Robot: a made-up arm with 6 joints. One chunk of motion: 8 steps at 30 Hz.
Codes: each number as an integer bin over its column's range. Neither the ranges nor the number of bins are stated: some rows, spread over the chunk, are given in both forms.
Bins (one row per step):
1: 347 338 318 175 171 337
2: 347 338 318 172 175 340
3: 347 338 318 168 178 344
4: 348 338 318 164 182 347
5: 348 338 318 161 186 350
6: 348 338 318 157 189 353
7: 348 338 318 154 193 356
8: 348 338 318 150 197 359
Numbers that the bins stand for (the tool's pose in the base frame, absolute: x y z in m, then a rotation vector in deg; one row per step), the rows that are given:
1: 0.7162 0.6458 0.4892 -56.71 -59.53 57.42
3: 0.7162 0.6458 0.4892 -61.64 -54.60 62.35
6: 0.7241 0.6458 0.4892 -69.39 -46.85 68.69
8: 0.7241 0.6458 0.4892 -74.32 -41.21 72.92
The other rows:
2: 0.7162 0.6458 0.4892 -58.83 -56.71 59.53
4: 0.7241 0.6458 0.4892 -64.46 -51.78 64.46
5: 0.7241 0.6458 0.4892 -66.58 -48.96 66.58
7: 0.7241 0.6458 0.4892 -71.51 -44.03 70.80

